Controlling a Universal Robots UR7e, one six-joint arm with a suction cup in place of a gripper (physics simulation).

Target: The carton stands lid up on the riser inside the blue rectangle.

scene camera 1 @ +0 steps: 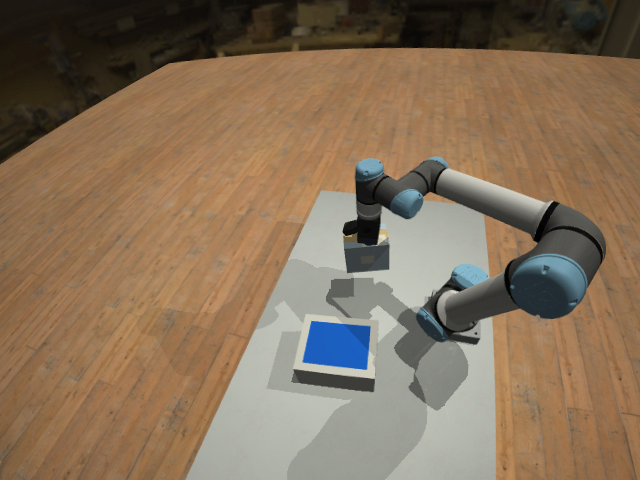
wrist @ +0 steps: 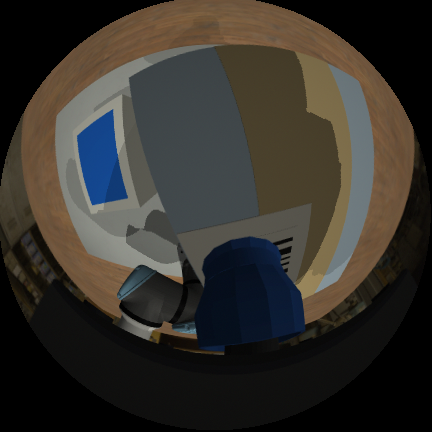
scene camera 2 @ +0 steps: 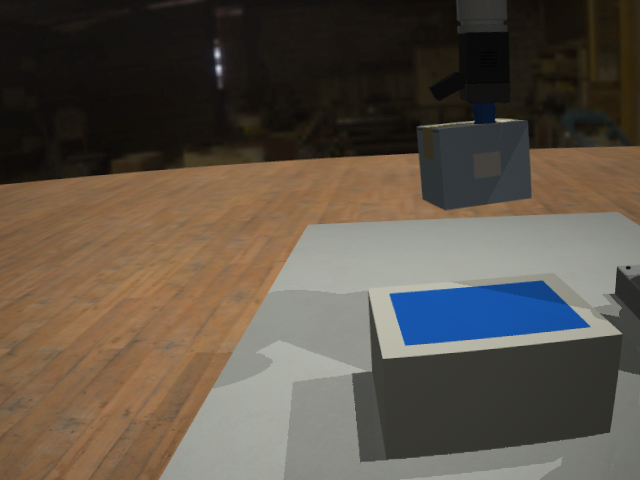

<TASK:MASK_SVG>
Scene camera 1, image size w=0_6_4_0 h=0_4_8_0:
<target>carton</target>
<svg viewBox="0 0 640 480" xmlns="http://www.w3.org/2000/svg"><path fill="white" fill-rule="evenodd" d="M385 223L380 224L377 245L367 246L357 243L357 234L345 236L343 233L347 273L389 270L390 244Z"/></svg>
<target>riser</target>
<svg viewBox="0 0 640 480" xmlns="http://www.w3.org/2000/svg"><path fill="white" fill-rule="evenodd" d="M306 314L293 366L299 383L374 392L379 320Z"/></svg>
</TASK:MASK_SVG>
